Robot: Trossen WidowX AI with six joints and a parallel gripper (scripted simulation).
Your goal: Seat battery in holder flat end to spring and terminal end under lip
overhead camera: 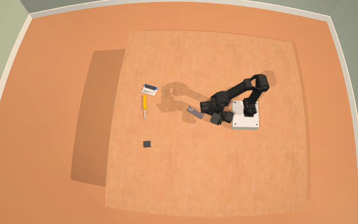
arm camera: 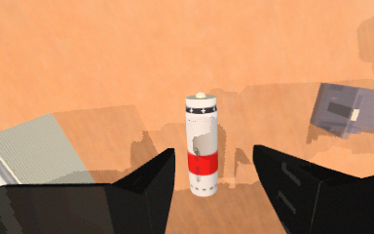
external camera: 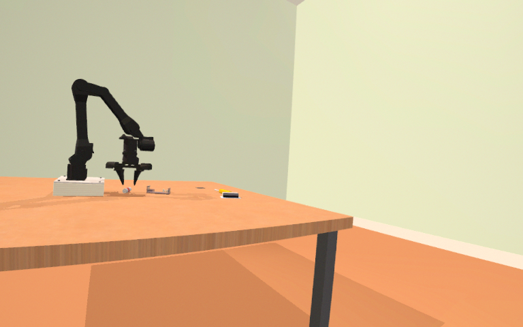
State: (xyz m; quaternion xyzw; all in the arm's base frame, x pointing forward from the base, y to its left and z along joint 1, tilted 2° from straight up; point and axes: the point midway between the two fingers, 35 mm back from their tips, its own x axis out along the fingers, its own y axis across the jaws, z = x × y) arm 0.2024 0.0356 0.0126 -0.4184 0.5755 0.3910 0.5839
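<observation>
The battery lies 20 mm below my gripper tip and 10 mm behind it. Also, from my gripper tip: yellow screwdriver (430 mm ahead, 40 mm to the right, 20 mm below).
</observation>
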